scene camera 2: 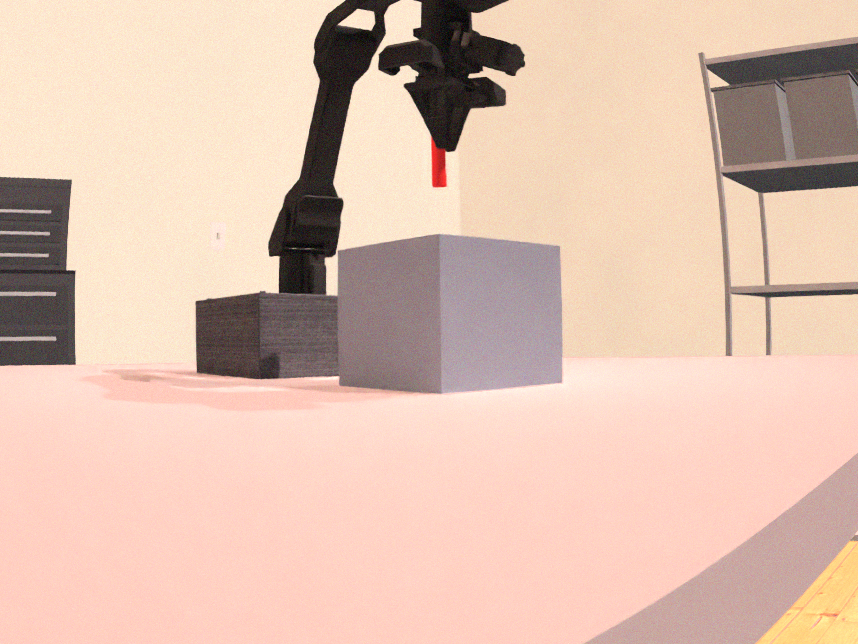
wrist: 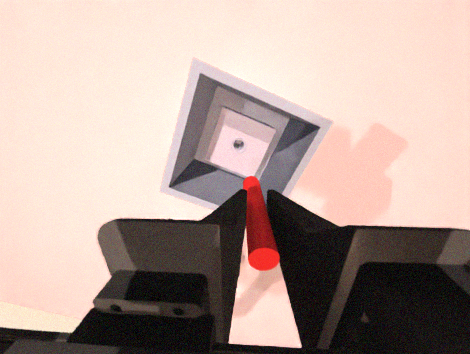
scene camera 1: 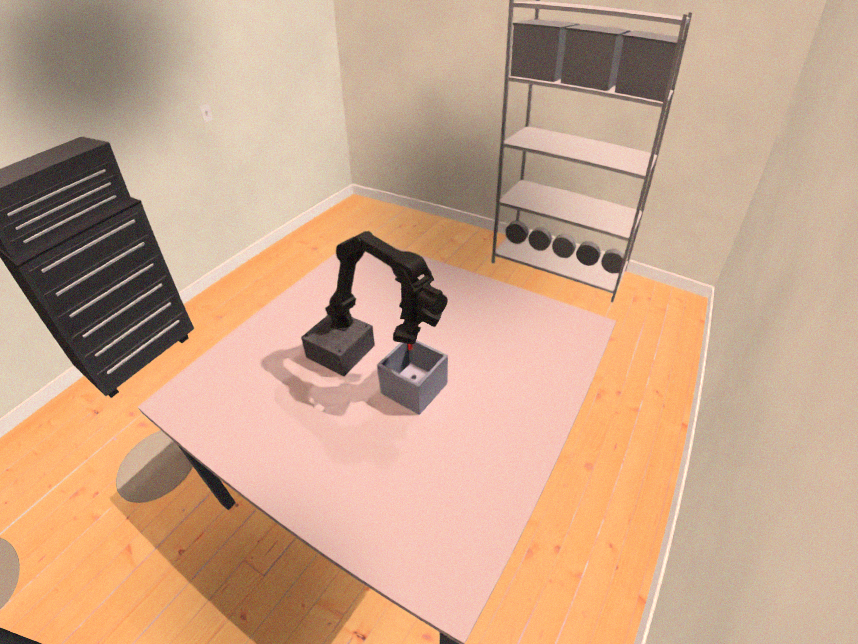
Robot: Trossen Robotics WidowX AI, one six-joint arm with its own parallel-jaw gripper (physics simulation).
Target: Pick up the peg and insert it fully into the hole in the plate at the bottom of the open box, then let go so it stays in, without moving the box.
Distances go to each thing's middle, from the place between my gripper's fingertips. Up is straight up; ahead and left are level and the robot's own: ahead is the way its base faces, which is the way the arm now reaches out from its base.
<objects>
Right now my hand is 1 cm past the blue-grey box point(scene camera 2: 440, 314), 1 cm to the right of it and 17 cm above it. The rest, counted from my hand: red peg point(wrist: 263, 254): 1 cm behind; pale plate point(wrist: 245, 158): 1 cm behind, 1 cm to the left, 20 cm below.
</objects>
